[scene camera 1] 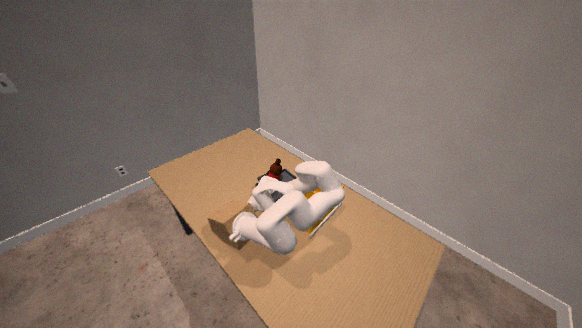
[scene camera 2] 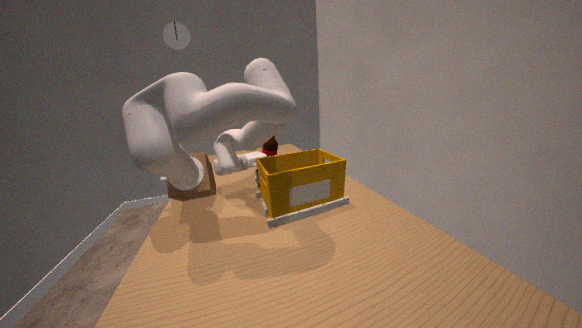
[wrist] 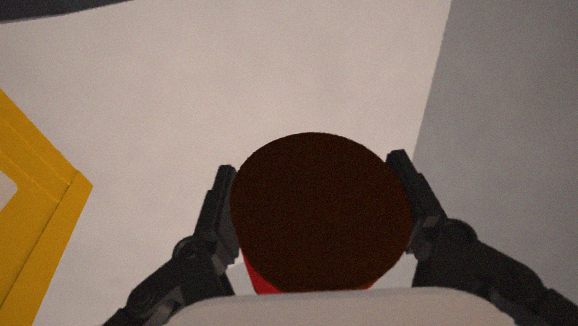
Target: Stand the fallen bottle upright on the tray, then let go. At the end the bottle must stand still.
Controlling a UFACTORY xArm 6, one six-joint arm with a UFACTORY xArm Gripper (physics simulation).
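Pixels of known places: gripper, fingertip midpoint: [wrist: 310,175]; arm's base, origin of the base link: [scene camera 1: 244,225] [scene camera 2: 186,173].
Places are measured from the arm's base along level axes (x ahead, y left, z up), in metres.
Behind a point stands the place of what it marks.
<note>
The brown bottle with a red label [scene camera 1: 275,169] {z 0.042, x 0.346, y 0.130 m} [scene camera 2: 270,146] {z 0.022, x 0.360, y 0.112 m} [wrist: 320,215] {z -0.062, x 0.341, y 0.151 m} has its neck pointing up in scene camera 1. Its exact tilt is hard to tell. In the wrist view its round brown end fills the space between the fingers, with a bit of red label at the lower left. My gripper [wrist: 310,175] {z -0.041, x 0.382, y 0.163 m} is shut on the bottle, one dark finger on each side. The dark tray [scene camera 1: 288,175] {z -0.153, x 0.522, y 0.172 m} lies behind the arm at the bottle, partly hidden. Whether the bottle's base touches the tray is hidden in both scene views.
A yellow crate [scene camera 1: 313,226] {z -0.088, x 0.260, y -0.214 m} [scene camera 2: 277,187] {z -0.028, x 0.278, y -0.213 m} [wrist: 60,225] {z 0.004, x 0.465, y -0.036 m} stands beside the tray, with white strips [scene camera 2: 307,212] {z -0.138, x 0.368, y -0.229 m} along its foot. A brown wooden box [scene camera 1: 222,234] {z -0.066, x -0.075, y 0.082 m} [scene camera 2: 209,184] {z -0.048, x 0.073, y -0.031 m} stands near the arm's base, by the table edge. Walls rise behind the table [scene camera 1: 380,270] {z -0.158, x 0.317, y -0.566 m}.
</note>
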